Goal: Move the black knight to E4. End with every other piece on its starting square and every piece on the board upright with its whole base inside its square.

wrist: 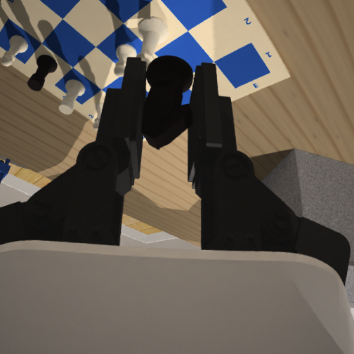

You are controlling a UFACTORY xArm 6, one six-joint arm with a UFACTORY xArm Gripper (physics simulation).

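My gripper (pixel 168 85) is shut on the black knight (pixel 165 107), which sits between the two dark fingers with its round base toward the board and its head toward me. The blue and cream chessboard (pixel 279 73) lies beyond and below the fingers. The knight's base overlaps the board's near edge in the view, and a gap to the board cannot be judged. Which square is E4 cannot be told from this view.
White pieces (pixel 151 34) (pixel 125 57) (pixel 72 95) (pixel 15 49) and a black piece (pixel 43 71) stand on the board, left of and beyond the fingers. Another white piece (pixel 97 119) is partly hidden by the left finger. A grey block (pixel 322 200) is at the right.
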